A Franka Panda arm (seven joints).
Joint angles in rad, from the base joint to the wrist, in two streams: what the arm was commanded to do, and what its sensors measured. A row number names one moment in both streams.
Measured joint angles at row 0:
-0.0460 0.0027 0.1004 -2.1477 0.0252 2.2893 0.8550
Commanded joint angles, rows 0 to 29:
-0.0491 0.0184 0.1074 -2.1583 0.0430 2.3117 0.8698
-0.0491 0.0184 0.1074 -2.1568 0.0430 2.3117 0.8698
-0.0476 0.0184 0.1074 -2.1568 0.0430 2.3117 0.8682
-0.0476 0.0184 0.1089 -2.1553 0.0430 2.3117 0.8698
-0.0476 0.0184 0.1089 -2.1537 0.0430 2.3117 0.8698
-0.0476 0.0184 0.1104 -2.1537 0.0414 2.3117 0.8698
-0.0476 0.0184 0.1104 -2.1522 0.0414 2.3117 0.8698
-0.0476 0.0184 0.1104 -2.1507 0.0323 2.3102 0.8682
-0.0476 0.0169 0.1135 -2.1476 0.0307 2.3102 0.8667
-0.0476 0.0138 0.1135 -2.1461 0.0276 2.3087 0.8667
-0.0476 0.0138 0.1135 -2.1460 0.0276 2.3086 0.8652
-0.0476 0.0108 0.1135 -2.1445 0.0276 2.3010 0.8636
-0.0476 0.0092 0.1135 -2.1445 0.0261 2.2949 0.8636
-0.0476 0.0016 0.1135 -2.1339 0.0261 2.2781 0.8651
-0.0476 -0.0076 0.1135 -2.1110 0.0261 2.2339 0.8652
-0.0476 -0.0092 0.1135 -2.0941 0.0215 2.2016 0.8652
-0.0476 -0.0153 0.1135 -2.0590 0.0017 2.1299 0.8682
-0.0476 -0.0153 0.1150 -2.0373 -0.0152 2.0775 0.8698
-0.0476 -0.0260 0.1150 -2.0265 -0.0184 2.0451 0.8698
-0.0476 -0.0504 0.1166 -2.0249 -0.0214 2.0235 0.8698
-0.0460 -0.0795 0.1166 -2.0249 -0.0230 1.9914 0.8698
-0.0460 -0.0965 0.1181 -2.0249 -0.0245 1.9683 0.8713
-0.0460 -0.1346 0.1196 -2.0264 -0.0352 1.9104 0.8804
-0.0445 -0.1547 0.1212 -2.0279 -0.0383 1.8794 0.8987
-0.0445 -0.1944 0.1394 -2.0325 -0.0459 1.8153 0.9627
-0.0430 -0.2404 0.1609 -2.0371 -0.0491 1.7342 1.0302
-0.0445 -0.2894 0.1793 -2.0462 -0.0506 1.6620 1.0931
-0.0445 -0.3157 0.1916 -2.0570 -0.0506 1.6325 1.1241
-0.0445 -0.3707 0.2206 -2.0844 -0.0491 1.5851 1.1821
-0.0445 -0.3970 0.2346 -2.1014 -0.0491 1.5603 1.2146
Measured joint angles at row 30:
-0.0427 -0.2352 0.1615 -2.0178 -0.0280 1.6835 1.0465
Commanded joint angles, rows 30 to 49:
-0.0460 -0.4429 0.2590 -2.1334 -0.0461 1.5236 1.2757
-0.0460 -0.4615 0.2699 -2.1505 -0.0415 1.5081 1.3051
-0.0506 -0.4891 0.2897 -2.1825 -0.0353 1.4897 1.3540
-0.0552 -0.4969 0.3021 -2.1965 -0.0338 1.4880 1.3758
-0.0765 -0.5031 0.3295 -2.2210 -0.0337 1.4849 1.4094
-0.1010 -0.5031 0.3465 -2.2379 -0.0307 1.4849 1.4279
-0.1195 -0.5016 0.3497 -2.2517 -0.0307 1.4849 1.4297
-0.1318 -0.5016 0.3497 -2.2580 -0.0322 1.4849 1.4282
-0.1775 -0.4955 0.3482 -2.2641 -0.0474 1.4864 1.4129
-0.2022 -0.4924 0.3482 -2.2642 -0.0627 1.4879 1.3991
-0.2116 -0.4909 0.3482 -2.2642 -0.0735 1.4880 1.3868
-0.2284 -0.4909 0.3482 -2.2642 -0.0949 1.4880 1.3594
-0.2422 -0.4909 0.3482 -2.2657 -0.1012 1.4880 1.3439
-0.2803 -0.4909 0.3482 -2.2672 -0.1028 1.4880 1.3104
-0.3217 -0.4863 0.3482 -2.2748 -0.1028 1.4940 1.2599
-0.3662 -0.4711 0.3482 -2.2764 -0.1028 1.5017 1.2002
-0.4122 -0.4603 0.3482 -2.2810 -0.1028 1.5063 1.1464
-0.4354 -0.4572 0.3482 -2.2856 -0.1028 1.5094 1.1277
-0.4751 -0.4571 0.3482 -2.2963 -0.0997 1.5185 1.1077
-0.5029 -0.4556 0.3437 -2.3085 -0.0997 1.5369 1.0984
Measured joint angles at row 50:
-0.3945 -0.4709 0.3329 -2.2812 -0.0934 1.4914 1.1702
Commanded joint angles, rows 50 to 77:
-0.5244 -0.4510 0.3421 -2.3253 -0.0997 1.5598 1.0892
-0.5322 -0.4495 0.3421 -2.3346 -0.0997 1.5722 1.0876
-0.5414 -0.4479 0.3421 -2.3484 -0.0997 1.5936 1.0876
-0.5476 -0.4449 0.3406 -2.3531 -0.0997 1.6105 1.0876
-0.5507 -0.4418 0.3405 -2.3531 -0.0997 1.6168 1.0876
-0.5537 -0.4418 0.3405 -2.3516 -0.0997 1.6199 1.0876
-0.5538 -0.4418 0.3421 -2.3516 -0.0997 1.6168 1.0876
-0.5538 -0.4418 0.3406 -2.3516 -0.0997 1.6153 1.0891
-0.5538 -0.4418 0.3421 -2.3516 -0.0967 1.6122 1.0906
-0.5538 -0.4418 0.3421 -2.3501 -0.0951 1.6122 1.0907
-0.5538 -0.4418 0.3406 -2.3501 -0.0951 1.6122 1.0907
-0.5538 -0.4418 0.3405 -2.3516 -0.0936 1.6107 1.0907
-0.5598 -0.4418 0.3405 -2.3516 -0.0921 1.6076 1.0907
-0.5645 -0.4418 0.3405 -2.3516 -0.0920 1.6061 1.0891
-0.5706 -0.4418 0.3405 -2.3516 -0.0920 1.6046 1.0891
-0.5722 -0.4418 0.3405 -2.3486 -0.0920 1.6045 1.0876
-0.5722 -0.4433 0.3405 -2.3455 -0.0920 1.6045 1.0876
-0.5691 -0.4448 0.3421 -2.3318 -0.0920 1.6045 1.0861
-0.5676 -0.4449 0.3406 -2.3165 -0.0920 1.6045 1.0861
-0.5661 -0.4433 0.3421 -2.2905 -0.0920 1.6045 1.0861
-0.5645 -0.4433 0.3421 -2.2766 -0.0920 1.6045 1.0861
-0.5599 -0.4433 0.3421 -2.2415 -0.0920 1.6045 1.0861
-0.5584 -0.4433 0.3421 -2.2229 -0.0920 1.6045 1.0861
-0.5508 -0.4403 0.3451 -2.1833 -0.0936 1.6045 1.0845
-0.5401 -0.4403 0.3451 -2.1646 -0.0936 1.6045 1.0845
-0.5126 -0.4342 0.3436 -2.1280 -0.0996 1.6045 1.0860
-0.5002 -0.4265 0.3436 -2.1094 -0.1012 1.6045 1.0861
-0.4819 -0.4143 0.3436 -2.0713 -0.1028 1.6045 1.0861
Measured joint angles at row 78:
-0.5327 -0.4404 0.3368 -2.1777 -0.0935 1.6110 1.0904
